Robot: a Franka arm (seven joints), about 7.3 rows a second.
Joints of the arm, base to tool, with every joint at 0 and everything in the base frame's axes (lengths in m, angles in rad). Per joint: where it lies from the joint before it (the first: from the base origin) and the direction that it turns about. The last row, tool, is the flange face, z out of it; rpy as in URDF.
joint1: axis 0 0 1 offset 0.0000 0.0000 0.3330
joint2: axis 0 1 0 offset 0.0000 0.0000 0.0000
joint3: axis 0 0 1 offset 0.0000 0.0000 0.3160
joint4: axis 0 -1 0 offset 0.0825 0.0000 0.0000
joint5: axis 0 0 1 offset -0.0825 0.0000 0.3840
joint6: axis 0 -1 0 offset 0.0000 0.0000 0.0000
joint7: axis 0 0 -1 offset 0.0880 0.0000 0.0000
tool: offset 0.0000 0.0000 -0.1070 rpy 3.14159 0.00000 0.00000
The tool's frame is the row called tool.
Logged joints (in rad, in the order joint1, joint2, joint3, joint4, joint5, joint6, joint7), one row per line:
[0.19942, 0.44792, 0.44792, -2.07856, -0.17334, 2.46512, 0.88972]
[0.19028, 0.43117, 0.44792, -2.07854, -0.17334, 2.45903, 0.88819]
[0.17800, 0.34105, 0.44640, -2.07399, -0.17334, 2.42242, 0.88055]
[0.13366, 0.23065, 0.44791, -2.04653, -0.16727, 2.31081, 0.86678]
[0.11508, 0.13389, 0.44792, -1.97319, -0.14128, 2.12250, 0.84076]
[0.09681, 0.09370, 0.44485, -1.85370, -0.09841, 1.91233, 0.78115]
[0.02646, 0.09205, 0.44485, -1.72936, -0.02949, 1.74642, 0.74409]
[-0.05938, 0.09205, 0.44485, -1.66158, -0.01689, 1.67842, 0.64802]
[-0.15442, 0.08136, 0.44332, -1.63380, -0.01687, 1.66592, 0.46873]
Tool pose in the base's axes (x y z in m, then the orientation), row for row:
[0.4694, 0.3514, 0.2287, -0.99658, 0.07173, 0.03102, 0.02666]
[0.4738, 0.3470, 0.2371, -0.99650, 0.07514, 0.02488, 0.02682]
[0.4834, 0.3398, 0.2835, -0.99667, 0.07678, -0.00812, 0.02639]
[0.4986, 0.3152, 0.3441, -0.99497, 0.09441, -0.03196, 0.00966]
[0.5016, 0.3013, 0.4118, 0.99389, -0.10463, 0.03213, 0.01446]
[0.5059, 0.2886, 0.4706, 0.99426, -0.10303, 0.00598, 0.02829]
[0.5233, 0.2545, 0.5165, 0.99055, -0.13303, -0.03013, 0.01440]
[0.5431, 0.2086, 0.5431, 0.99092, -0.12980, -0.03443, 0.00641]
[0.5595, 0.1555, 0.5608, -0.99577, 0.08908, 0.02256, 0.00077]
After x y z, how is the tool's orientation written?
As a quaternion, x y z w.
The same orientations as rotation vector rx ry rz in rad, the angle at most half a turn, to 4 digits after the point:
[-3.0788, 0.2216, 0.0958]
[-3.0783, 0.2321, 0.0769]
[-3.0796, 0.2372, -0.0251]
[-3.1067, 0.2948, -0.0998]
[3.0940, -0.3257, 0.1000]
[3.0685, -0.3180, 0.0185]
[3.0837, -0.4141, -0.0938]
[3.1004, -0.4061, -0.1077]
[-3.1268, 0.2797, 0.0708]

